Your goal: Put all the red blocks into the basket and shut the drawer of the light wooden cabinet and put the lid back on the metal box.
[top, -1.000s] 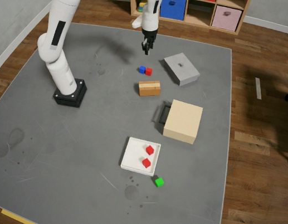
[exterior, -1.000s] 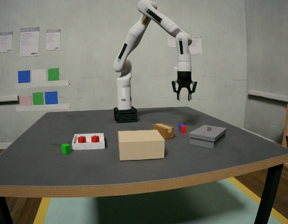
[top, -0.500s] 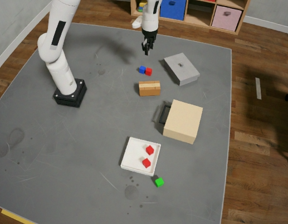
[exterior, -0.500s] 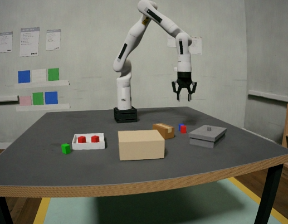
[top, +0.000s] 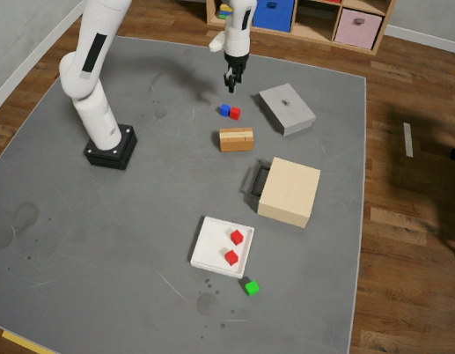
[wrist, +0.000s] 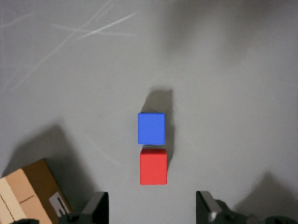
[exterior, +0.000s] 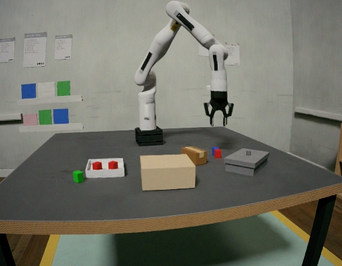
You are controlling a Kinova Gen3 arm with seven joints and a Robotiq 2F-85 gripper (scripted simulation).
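Now: hand 14 cm above the blue block and 4 cm past it. From my hand the other things lie so: cardboard box (12 cm below, 11 cm to the right, 6 cm ahead); then lid (16 cm ahead, 11 cm below, 10 cm to the left); then metal box (16 cm ahead, 13 cm below, 10 cm to the left).
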